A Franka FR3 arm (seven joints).
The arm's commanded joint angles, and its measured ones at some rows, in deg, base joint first. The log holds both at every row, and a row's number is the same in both.
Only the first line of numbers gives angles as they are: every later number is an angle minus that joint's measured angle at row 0.
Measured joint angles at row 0:
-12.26, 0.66, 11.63, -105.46, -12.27, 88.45, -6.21
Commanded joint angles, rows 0 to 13:
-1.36, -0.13, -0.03, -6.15, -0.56, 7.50, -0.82
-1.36, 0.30, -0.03, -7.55, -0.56, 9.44, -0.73
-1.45, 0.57, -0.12, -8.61, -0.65, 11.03, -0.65
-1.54, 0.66, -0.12, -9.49, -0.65, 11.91, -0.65
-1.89, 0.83, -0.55, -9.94, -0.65, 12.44, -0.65
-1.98, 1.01, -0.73, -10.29, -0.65, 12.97, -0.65
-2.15, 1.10, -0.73, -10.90, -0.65, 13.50, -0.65
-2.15, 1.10, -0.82, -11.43, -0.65, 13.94, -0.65
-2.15, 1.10, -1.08, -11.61, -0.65, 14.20, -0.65
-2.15, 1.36, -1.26, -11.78, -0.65, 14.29, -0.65
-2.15, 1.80, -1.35, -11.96, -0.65, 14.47, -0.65
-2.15, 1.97, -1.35, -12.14, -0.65, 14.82, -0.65
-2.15, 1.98, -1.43, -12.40, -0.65, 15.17, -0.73
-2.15, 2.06, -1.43, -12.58, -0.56, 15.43, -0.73
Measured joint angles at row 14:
-1.56, 2.19, -1.68, -11.23, -0.08, 13.50, -0.14
